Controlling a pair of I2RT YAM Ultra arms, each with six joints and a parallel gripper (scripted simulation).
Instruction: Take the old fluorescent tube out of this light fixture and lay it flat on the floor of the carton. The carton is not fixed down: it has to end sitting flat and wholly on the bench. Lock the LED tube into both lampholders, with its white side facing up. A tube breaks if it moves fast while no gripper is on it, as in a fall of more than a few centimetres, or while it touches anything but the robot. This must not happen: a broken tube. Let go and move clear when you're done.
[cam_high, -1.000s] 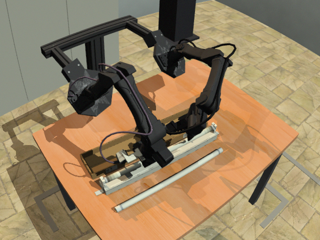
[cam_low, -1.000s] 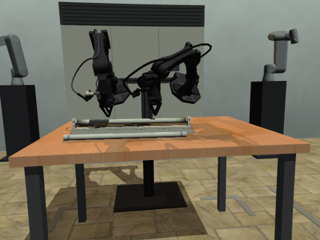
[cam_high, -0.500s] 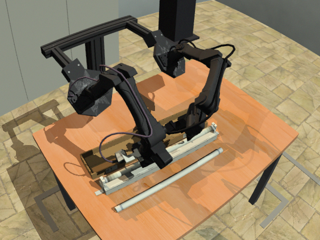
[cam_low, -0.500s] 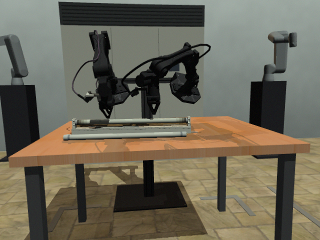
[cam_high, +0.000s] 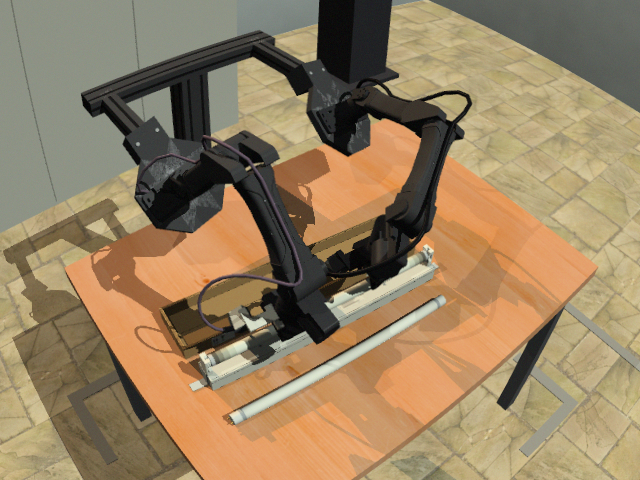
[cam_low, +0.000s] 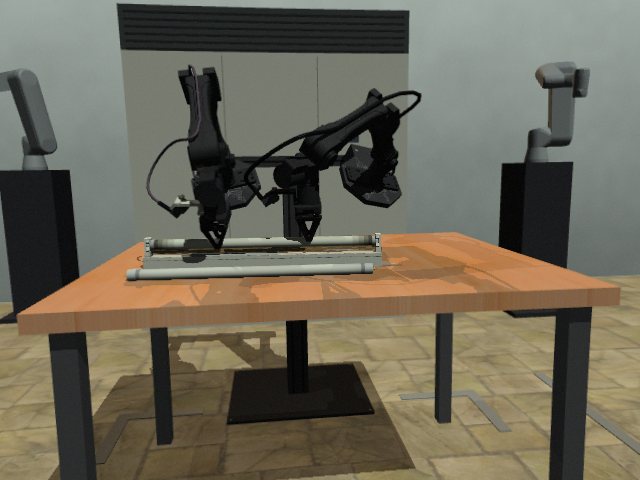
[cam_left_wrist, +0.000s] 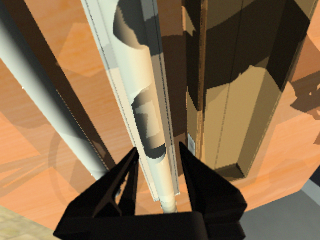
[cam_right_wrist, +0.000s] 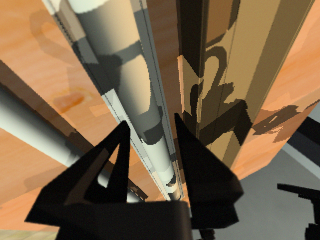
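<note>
Right now my left hand is 120 mm to the left of the light fixture, 30 mm above it and 10 mm past it.
My right gripper is now 1 cm short of the light fixture, 12 cm to the right of it and 2 cm above it.
</note>
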